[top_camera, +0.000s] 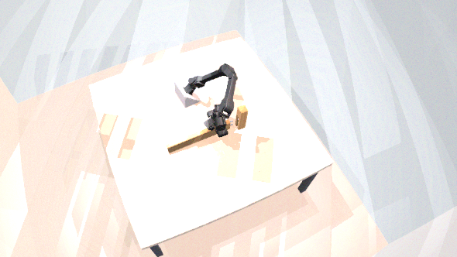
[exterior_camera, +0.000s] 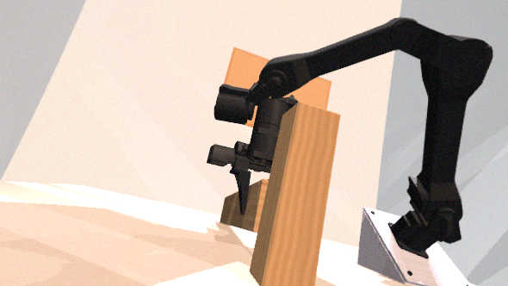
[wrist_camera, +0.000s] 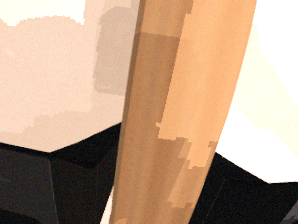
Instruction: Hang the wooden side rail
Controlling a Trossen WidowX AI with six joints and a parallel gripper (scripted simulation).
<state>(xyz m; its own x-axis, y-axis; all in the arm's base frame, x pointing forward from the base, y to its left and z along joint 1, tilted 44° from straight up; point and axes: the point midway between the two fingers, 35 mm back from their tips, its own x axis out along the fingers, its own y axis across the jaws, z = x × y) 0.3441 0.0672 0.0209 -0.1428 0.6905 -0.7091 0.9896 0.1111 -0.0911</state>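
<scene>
Now: the headboard post 170 mm to the left of my gripper tip, 40 mm above it and 10 mm behind it.
</scene>
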